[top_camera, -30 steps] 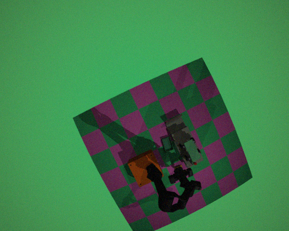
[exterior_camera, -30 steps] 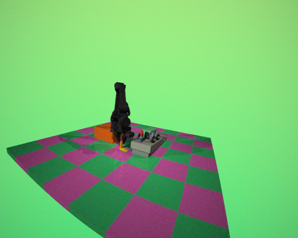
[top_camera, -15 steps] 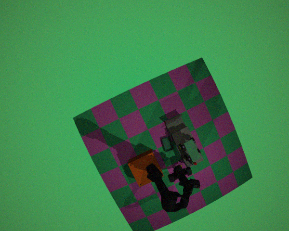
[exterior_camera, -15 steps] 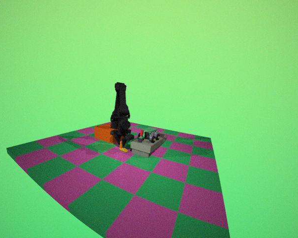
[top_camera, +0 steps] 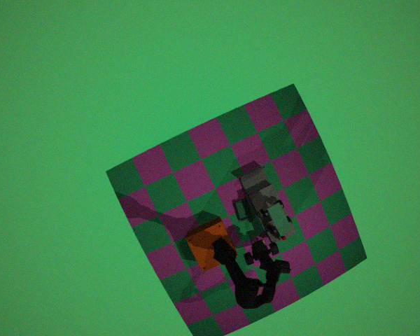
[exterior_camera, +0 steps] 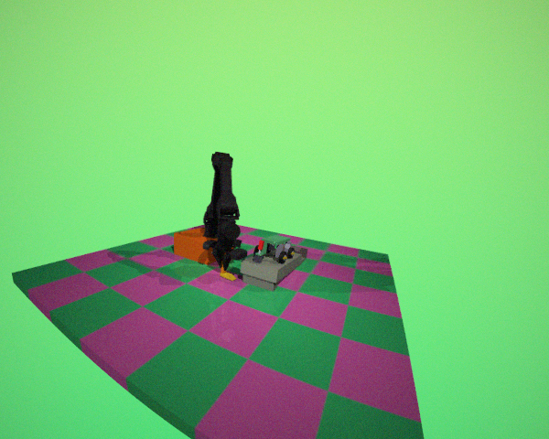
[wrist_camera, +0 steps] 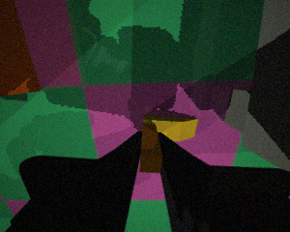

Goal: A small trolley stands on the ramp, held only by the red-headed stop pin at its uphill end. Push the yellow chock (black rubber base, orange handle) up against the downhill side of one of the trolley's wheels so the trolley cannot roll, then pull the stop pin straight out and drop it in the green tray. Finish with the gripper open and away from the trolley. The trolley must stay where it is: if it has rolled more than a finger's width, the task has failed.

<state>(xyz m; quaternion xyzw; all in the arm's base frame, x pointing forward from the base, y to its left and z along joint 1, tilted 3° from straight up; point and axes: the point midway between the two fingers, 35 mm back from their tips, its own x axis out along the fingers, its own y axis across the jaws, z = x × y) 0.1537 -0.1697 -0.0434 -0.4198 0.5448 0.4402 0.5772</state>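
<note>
Now: the green tray 60 mm ahead of my gripper tip, 230 mm to the left of it and 40 mm below it. Also, from my gripper tip: grey ramp (180 mm ahead, 120 mm to the left, 20 mm above); red-headed stop pin (140 mm ahead, 20 mm to the left, 100 mm above); yellow chock (20 mm ahead, 10 mm to the right, 10 mm below).
</note>
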